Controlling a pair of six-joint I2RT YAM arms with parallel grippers.
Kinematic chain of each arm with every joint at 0, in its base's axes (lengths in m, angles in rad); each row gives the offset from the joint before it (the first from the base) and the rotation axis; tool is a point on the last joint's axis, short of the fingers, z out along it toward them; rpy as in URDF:
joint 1: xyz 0 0 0.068 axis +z
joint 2: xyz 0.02 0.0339 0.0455 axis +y
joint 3: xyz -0.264 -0.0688 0 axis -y
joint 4: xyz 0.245 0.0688 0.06 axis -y
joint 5: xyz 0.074 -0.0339 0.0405 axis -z
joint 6: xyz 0.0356 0 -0.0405 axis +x
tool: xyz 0 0 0 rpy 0 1.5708 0
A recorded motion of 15 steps. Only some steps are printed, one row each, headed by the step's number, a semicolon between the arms.
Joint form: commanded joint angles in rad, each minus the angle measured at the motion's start. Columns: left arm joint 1, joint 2, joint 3, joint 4, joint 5, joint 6; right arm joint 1, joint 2, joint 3, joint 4, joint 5, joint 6.
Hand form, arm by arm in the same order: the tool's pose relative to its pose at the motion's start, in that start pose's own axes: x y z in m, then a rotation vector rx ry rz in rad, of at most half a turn. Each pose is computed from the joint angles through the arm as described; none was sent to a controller.
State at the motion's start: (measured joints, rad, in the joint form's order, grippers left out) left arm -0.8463 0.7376 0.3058 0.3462 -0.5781 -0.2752; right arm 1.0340 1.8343 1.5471 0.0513 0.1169 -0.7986
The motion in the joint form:
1: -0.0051 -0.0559 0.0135 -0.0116 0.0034 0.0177; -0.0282 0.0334 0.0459 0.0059 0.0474 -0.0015
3: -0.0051 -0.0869 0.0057 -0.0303 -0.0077 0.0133; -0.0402 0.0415 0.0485 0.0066 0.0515 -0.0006
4: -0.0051 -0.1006 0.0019 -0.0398 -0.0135 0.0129; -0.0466 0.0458 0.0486 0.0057 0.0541 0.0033
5: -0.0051 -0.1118 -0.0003 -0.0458 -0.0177 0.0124; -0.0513 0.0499 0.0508 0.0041 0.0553 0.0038
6: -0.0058 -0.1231 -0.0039 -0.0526 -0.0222 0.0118; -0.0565 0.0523 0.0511 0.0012 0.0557 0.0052
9: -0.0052 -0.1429 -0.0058 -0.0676 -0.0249 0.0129; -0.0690 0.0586 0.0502 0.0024 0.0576 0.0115
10: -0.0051 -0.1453 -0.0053 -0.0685 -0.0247 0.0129; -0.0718 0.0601 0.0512 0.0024 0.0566 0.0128
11: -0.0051 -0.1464 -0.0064 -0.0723 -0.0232 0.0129; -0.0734 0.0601 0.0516 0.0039 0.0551 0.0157
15: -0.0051 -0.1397 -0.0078 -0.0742 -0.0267 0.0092; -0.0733 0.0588 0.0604 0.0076 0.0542 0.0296
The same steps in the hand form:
1: -0.0119 0.0000 -0.0067 0.0210 -0.0447 -0.0136; 0.0065 -0.0128 0.0092 0.0646 0.0416 0.0074
3: -0.0122 0.0028 -0.0104 0.0113 -0.0510 -0.0207; 0.0118 -0.0150 0.0120 0.0719 0.0565 0.0104
4: -0.0120 0.0042 -0.0119 0.0058 -0.0528 -0.0215; 0.0151 -0.0158 0.0135 0.0744 0.0663 0.0151
5: -0.0123 0.0051 -0.0132 0.0024 -0.0562 -0.0238; 0.0172 -0.0166 0.0148 0.0759 0.0730 0.0163
6: -0.0121 0.0062 -0.0146 -0.0010 -0.0579 -0.0250; 0.0197 -0.0174 0.0157 0.0760 0.0804 0.0183
9: -0.0128 0.0077 -0.0168 -0.0036 -0.0610 -0.0256; 0.0257 -0.0194 0.0179 0.0816 0.0946 0.0268
10: -0.0132 0.0078 -0.0171 -0.0031 -0.0626 -0.0267; 0.0267 -0.0201 0.0184 0.0824 0.0962 0.0287
11: -0.0126 0.0080 -0.0172 -0.0025 -0.0592 -0.0245; 0.0270 -0.0208 0.0184 0.0839 0.0948 0.0322
15: -0.0110 0.0080 -0.0164 -0.0080 -0.0521 -0.0227; 0.0242 -0.0237 0.0176 0.0936 0.0839 0.0475

